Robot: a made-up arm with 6 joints.
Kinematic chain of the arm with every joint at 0, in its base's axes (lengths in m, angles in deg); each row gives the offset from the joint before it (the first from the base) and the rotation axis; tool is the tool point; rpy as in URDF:
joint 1: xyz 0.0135 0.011 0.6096 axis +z
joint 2: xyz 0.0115 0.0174 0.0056 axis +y
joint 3: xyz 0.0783 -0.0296 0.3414 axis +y
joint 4: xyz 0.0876 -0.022 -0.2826 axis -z
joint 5: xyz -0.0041 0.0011 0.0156 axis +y
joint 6: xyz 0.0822 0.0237 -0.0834 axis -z
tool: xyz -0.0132 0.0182 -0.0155 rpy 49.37 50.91 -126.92
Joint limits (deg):
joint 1: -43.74..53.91
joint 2: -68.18..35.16
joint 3: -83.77..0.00
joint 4: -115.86..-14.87
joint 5: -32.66..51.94
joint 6: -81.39..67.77
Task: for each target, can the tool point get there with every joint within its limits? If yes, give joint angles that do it. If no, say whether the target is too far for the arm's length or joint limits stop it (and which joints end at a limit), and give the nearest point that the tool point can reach.
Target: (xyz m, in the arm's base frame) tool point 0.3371 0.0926 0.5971
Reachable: yes | joints 0.84 22.00 -36.80 -95.09 -22.79 51.70
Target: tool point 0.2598 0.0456 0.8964
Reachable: yes | joints 18.59 -40.55 -39.46 -87.96 43.36 32.65
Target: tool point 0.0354 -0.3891 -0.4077
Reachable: no: too far | nearest point 0.1630 -0.2358 0.4430 | short by 0.874 m
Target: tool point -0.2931 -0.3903 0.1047
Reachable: no: joint limits stop it (at a limit: joint 1, joint 2, joint 4, joint 5) | nearest point 0.0745 -0.1566 0.4631 | short by 0.564 m
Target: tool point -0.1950 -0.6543 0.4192
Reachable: no: joint limits stop it (at a limit: joint 1, joint 2, joint 4, joint 5) | nearest point 0.1726 -0.2645 0.4649 | short by 0.538 m
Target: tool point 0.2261 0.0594 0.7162
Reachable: yes | joints 16.03 -29.18 -15.08 -88.71 19.45 -29.00
